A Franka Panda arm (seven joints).
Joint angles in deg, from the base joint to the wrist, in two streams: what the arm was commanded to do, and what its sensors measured. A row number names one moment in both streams.
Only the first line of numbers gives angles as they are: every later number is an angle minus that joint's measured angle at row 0.
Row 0, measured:
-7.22 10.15 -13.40 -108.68 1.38 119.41 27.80
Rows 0 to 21, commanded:
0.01 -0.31 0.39 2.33 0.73 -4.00 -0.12
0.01 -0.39 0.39 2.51 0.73 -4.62 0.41
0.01 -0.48 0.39 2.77 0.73 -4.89 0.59
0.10 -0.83 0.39 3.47 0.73 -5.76 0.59
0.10 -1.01 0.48 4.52 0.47 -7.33 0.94
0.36 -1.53 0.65 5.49 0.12 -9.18 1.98
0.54 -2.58 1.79 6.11 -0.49 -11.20 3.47
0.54 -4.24 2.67 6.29 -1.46 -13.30 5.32
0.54 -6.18 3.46 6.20 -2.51 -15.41 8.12
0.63 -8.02 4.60 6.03 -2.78 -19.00 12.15
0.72 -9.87 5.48 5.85 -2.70 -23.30 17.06
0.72 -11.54 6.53 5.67 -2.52 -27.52 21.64
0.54 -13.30 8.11 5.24 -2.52 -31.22 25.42
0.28 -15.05 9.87 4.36 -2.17 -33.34 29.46
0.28 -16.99 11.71 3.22 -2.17 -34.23 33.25
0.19 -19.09 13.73 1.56 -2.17 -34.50 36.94
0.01 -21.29 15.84 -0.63 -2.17 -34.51 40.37
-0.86 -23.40 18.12 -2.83 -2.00 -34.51 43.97
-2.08 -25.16 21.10 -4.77 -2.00 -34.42 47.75
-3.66 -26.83 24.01 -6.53 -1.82 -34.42 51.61
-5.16 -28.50 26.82 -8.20 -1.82 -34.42 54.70
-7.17 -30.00 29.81 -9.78 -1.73 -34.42 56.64
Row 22, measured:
-1.39 -23.80 21.76 -3.11 -1.46 -34.88 49.32
